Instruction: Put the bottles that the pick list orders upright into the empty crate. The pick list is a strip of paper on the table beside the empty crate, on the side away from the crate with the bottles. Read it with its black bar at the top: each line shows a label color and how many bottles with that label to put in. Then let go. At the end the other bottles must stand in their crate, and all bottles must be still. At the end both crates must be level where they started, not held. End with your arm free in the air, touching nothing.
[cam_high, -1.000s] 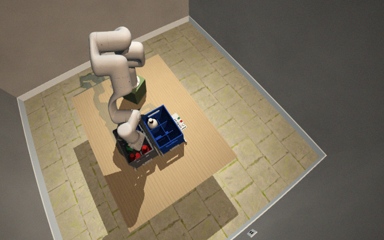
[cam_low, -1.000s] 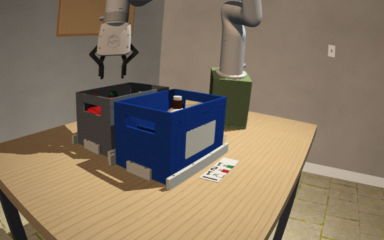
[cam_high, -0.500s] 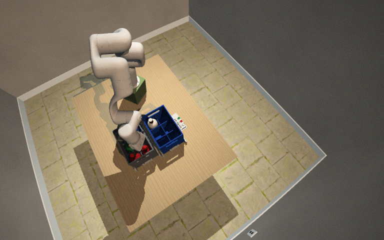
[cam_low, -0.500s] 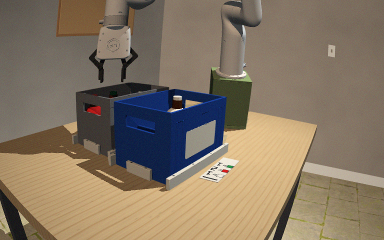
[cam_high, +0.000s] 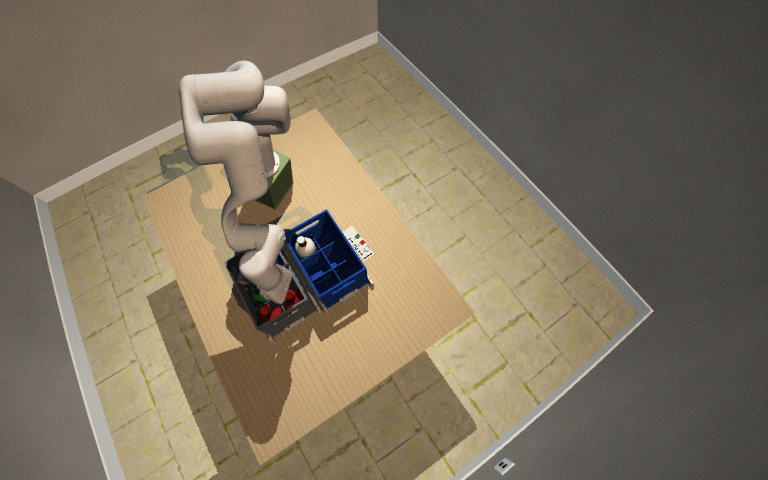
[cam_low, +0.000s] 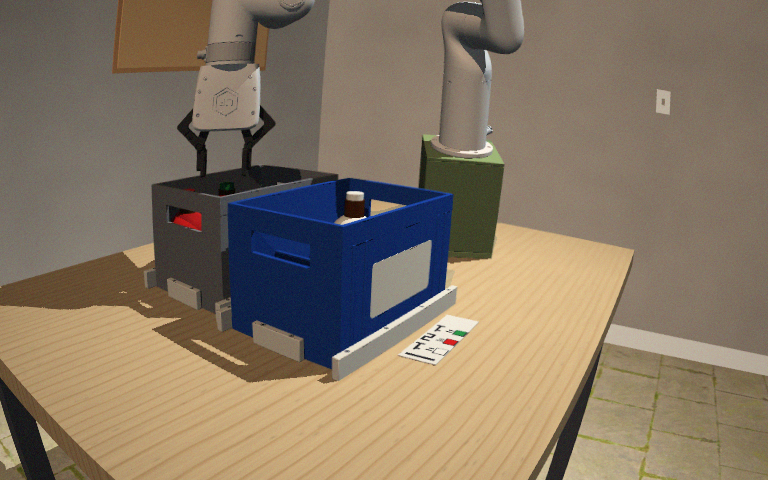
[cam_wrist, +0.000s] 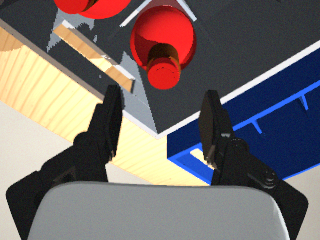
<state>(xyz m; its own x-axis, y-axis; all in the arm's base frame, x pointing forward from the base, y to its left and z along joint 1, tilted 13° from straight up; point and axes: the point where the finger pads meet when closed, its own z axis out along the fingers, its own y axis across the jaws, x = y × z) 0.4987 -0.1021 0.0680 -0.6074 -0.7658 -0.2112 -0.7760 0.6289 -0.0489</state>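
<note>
Now: hand 120 mm above the red bottle. The rest, counted from my hand: grey crate 130 mm below, 80 mm behind, 50 mm to the right; then green-label bottle 120 mm below, 90 mm to the right, 70 mm behind; then blue-label bottle 180 mm behind, 120 mm below, 20 mm to the right.
</note>
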